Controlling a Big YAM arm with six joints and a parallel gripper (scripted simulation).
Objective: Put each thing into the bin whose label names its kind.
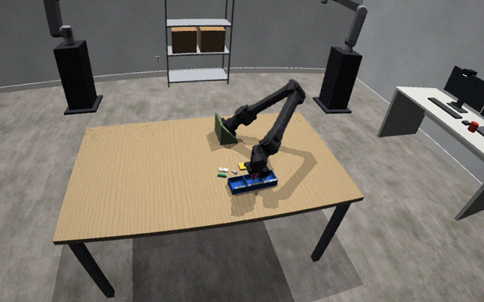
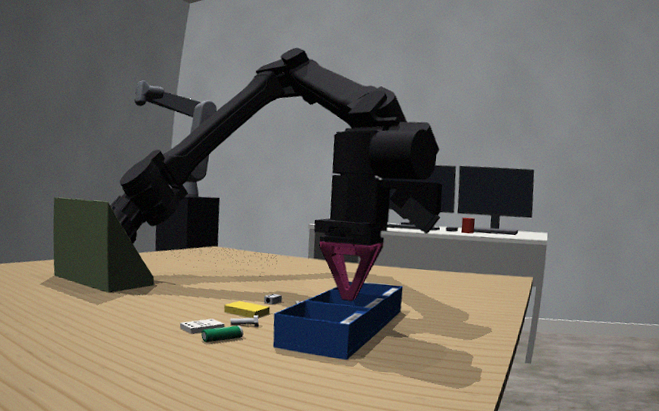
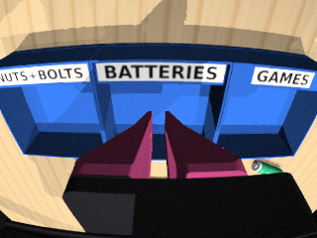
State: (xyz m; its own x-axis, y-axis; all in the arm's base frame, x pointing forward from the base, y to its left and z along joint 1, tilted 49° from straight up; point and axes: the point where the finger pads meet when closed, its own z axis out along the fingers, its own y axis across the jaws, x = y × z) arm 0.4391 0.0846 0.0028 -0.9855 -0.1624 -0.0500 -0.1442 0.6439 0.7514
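My gripper is now 3 cm above the blue three-part bin. From my hand the other things lie so: bolt (10 cm behind, 8 cm to the right, 4 cm below); yellow block (14 cm behind, 4 cm below, 2 cm to the right); green battery (15 cm to the right, 8 cm behind, 4 cm below).
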